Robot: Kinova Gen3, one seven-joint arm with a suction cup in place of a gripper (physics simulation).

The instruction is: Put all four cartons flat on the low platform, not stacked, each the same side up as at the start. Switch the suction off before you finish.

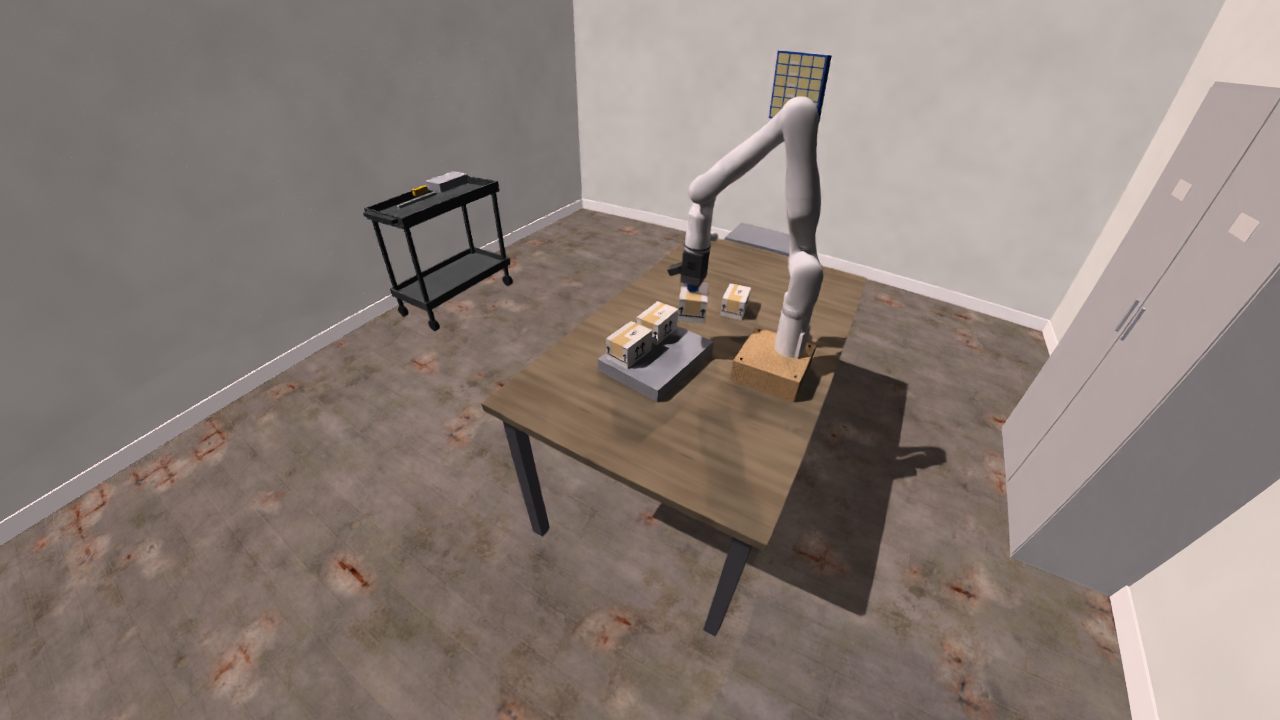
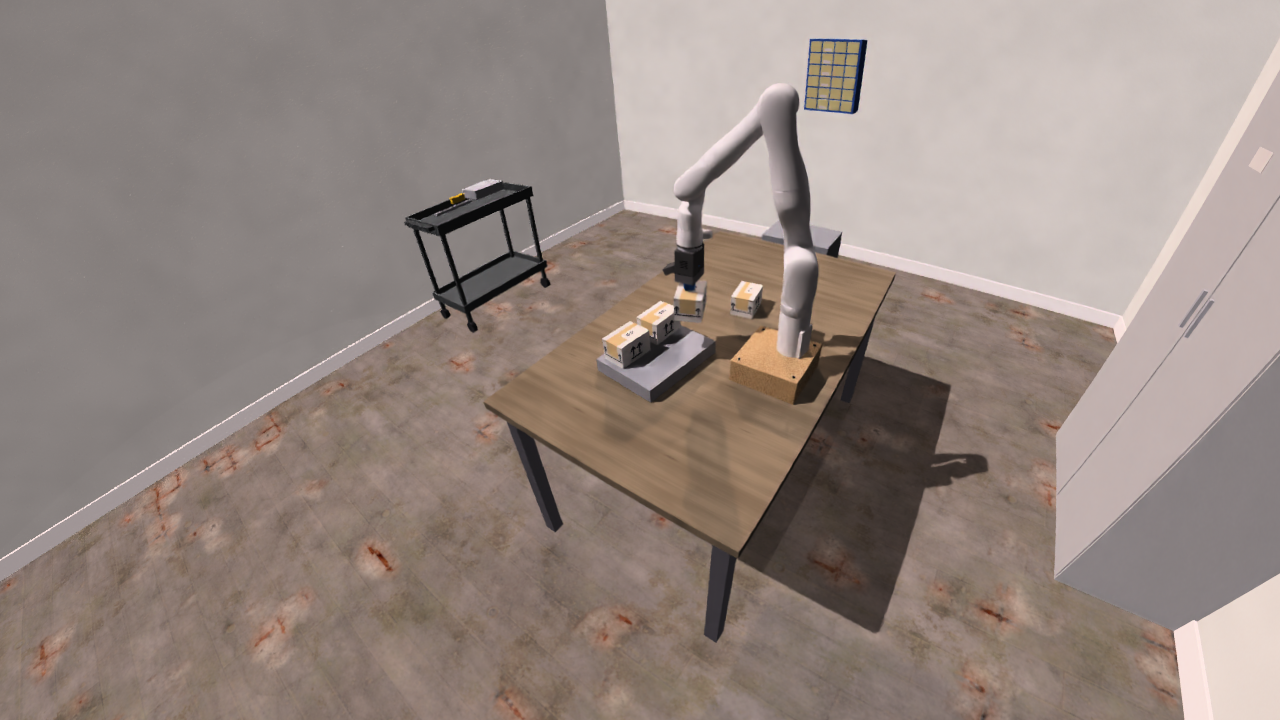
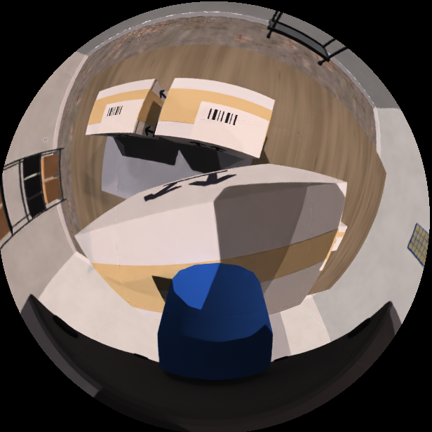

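Seen in the pictures: end effector, tool point: [image 1: 692, 292] [image 2: 689, 291]; arm's base, origin of the base link: [image 1: 788, 348] [image 2: 791, 348].
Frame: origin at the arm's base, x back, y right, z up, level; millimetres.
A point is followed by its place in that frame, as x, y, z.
My gripper [image 1: 692, 287] [image 2: 689, 286] [image 3: 216, 300], a blue suction cup, is shut on the top of a white carton [image 1: 693, 303] @(-269, -180, 148) [image 2: 689, 303] @(-265, -178, 145) [image 3: 165, 240] with a tan band. This carton hangs level near the back end of the low grey platform [image 1: 662, 374] @(-267, -329, -36) [image 2: 660, 371] @(-270, -312, -37) [image 3: 132, 175]; its exact height is hard to tell. Two cartons sit flat, side by side, along the platform's left side: the front carton [image 1: 629, 343] @(-379, -353, 43) [image 2: 625, 343] @(-376, -351, 43) [image 3: 120, 107] and the back carton [image 1: 657, 322] @(-382, -206, 43) [image 2: 658, 321] @(-380, -197, 43) [image 3: 215, 112]. The fourth carton [image 1: 735, 301] @(-288, 164, -9) [image 2: 746, 299] @(-280, 166, -6) [image 3: 341, 237] stands on the table, right of the held one.
The arm's wooden base block [image 1: 771, 365] @(-8, -112, -3) [image 2: 775, 365] @(5, -101, -3) stands on the table [image 1: 608, 447] @(-229, -624, -84) [image 2: 608, 447] @(-198, -602, -84), right of the platform. A black cart [image 1: 434, 207] [image 2: 469, 212] stands at the left wall. A tall cabinet [image 1: 1136, 313] [image 2: 1190, 340] stands at the right.
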